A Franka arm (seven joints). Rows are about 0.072 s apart.
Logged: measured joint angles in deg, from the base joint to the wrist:
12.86 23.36 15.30 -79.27 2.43 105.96 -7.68
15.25 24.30 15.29 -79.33 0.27 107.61 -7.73
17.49 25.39 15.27 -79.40 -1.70 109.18 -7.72
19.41 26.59 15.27 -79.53 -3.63 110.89 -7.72
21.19 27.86 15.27 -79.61 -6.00 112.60 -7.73
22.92 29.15 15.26 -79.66 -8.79 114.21 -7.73
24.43 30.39 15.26 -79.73 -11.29 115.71 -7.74
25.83 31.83 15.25 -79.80 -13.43 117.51 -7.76
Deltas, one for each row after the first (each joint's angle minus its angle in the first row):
2.39 0.94 -0.01 -0.06 -2.16 1.65 -0.05
4.63 2.03 -0.03 -0.13 -4.13 3.22 -0.04
6.55 3.23 -0.03 -0.26 -6.06 4.93 -0.04
8.33 4.50 -0.03 -0.34 -8.43 6.64 -0.05
10.06 5.79 -0.04 -0.39 -11.22 8.25 -0.05
11.57 7.03 -0.04 -0.46 -13.72 9.75 -0.06
12.97 8.47 -0.05 -0.53 -15.86 11.55 -0.08

